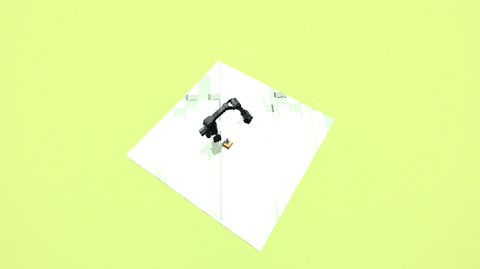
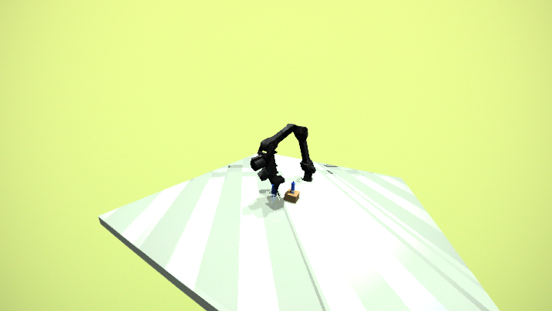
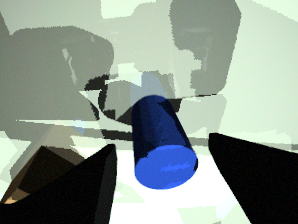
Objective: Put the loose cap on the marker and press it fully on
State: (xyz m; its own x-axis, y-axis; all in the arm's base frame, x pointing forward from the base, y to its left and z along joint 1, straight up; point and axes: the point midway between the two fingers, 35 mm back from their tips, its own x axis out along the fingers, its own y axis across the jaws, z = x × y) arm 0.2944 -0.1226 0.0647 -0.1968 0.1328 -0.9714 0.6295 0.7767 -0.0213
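My gripper tip is 10 mm short of the blue marker, 110 mm to the right of it and 50 mm below it. Also, from my gripper tip: brown holder block 10 mm ahead, 110 mm to the left, 10 mm below; blue cap right at my gripper tip.
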